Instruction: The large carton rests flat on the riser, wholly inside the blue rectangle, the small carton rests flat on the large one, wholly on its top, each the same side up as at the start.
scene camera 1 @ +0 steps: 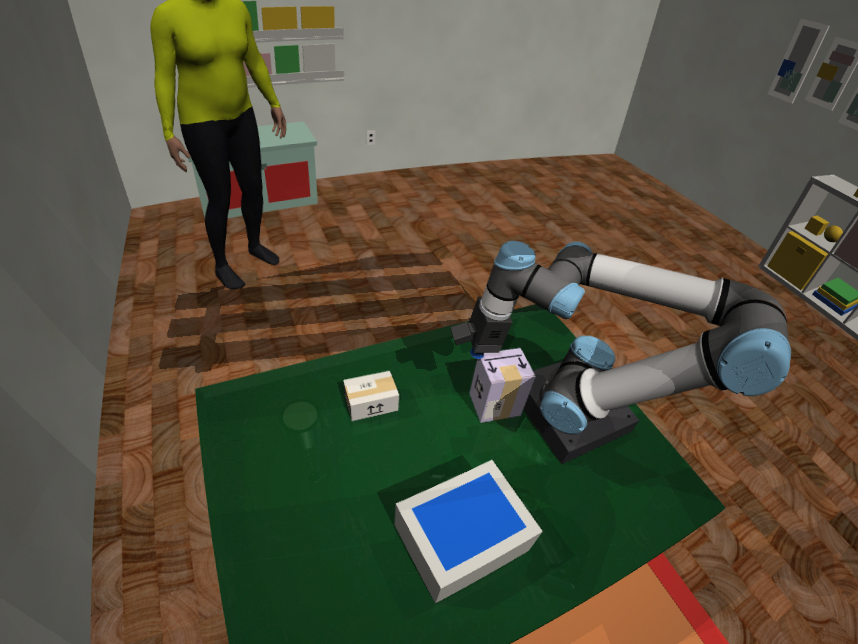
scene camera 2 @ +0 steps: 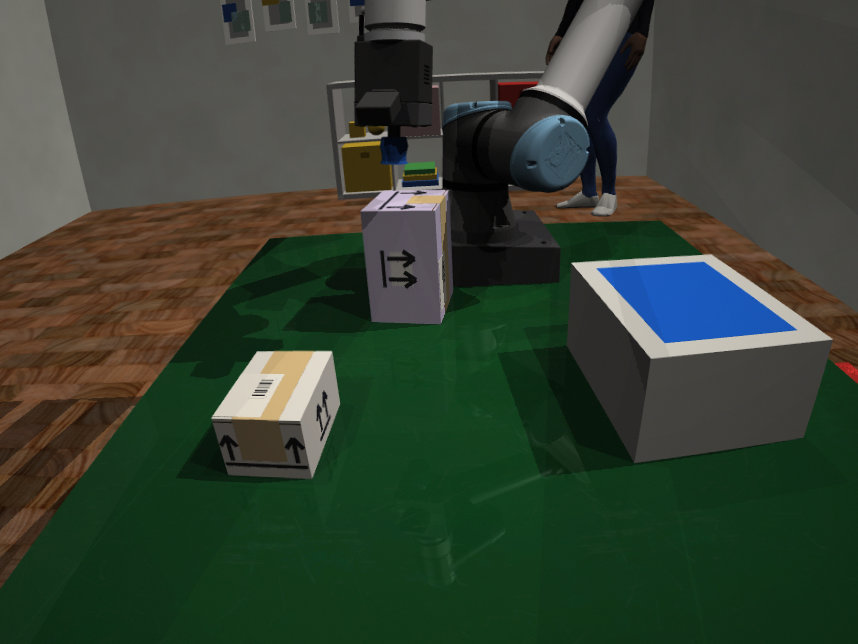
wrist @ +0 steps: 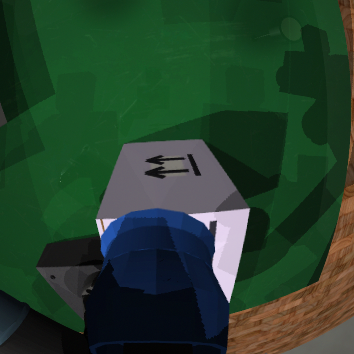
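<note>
The large lilac carton [scene camera 1: 500, 391] [scene camera 2: 405, 266] [wrist: 150, 192] stands upright on the green mat close beside the robot base, the arrows on its side faces pointing sideways. My suction cup [scene camera 1: 477, 355] [scene camera 2: 393, 160] [wrist: 157, 220] is off and open, a little above the large carton's top, with a gap visible in scene camera 2; it hides part of that top in the wrist view. The small white carton [scene camera 1: 372, 398] [scene camera 2: 273, 408] rests flat on the mat, arrows up. The white riser [scene camera 1: 485, 558] [scene camera 2: 727, 398] bears the bare blue rectangle [scene camera 1: 469, 521] [scene camera 2: 693, 301].
The robot base [scene camera 1: 589, 443] [scene camera 2: 509, 263] stands right beside the large carton. The green mat [scene camera 1: 277, 519] [scene camera 2: 346, 554] [wrist: 150, 60] lies under the cartons and riser. A person in yellow [scene camera 1: 211, 69] stands beyond the mat; another person [scene camera 2: 602, 131] stands behind the arm.
</note>
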